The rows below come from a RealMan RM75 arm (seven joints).
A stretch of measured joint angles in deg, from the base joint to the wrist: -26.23 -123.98 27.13 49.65 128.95 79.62 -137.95; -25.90 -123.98 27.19 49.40 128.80 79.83 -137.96; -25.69 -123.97 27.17 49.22 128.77 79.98 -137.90; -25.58 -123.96 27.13 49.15 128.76 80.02 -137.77; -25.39 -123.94 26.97 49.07 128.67 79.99 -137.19; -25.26 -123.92 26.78 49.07 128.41 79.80 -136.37; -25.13 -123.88 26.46 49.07 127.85 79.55 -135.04; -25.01 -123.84 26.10 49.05 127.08 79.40 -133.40; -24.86 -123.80 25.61 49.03 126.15 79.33 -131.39; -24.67 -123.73 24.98 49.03 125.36 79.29 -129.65; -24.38 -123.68 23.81 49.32 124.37 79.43 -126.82
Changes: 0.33 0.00 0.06 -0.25 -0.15 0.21 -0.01; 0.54 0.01 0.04 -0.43 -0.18 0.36 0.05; 0.65 0.02 0.00 -0.50 -0.19 0.40 0.18; 0.84 0.04 -0.16 -0.58 -0.28 0.37 0.76; 0.97 0.06 -0.35 -0.58 -0.54 0.18 1.58; 1.10 0.10 -0.67 -0.58 -1.10 -0.07 2.91; 1.22 0.14 -1.03 -0.60 -1.87 -0.22 4.55; 1.37 0.18 -1.52 -0.62 -2.80 -0.29 6.56; 1.56 0.25 -2.15 -0.62 -3.59 -0.33 8.30; 1.85 0.30 -3.32 -0.33 -4.58 -0.19 11.13
